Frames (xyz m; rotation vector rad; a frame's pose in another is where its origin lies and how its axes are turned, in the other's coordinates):
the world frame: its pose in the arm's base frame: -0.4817 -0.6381 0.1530 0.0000 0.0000 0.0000
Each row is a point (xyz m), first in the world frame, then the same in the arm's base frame.
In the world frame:
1: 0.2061 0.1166 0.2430
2: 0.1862 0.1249 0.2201
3: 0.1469 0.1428 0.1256
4: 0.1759 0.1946 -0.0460
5: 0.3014 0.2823 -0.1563
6: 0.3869 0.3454 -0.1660
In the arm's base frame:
1: -0.2756 -0.5215 0.3960
2: -0.2955 -0.5132 0.3731
3: -0.3348 -0.4953 0.2786
4: -0.3058 -0.4435 0.1070
5: -0.1803 -0.3558 -0.0033
6: -0.0948 -0.2927 -0.0130

